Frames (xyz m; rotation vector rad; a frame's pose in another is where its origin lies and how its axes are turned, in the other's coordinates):
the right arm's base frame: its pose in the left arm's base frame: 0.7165 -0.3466 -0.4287 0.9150 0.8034 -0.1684
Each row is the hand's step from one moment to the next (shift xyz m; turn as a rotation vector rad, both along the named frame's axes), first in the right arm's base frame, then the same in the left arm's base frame.
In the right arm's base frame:
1: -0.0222 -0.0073 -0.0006 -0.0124 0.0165 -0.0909
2: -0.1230 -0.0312 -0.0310 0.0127 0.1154 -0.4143
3: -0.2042 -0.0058 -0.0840 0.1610 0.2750 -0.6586
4: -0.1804 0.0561 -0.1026 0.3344 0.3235 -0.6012
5: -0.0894 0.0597 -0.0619 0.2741 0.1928 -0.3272
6: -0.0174 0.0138 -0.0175 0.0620 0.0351 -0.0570
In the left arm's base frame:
1: -0.0192 -0.0084 0.0103 -0.0511 0.0770 -0.0125
2: -0.1176 -0.0196 0.0533 -0.1659 0.3892 -0.0786
3: -0.1923 0.0206 0.1067 -0.1232 0.7027 -0.1624
4: -0.1577 0.0777 0.1237 0.0522 0.7227 -0.2299
5: -0.0698 0.0667 0.0779 0.1008 0.4216 -0.1773
6: -0.0156 0.0185 0.0147 0.0283 0.0772 -0.0397

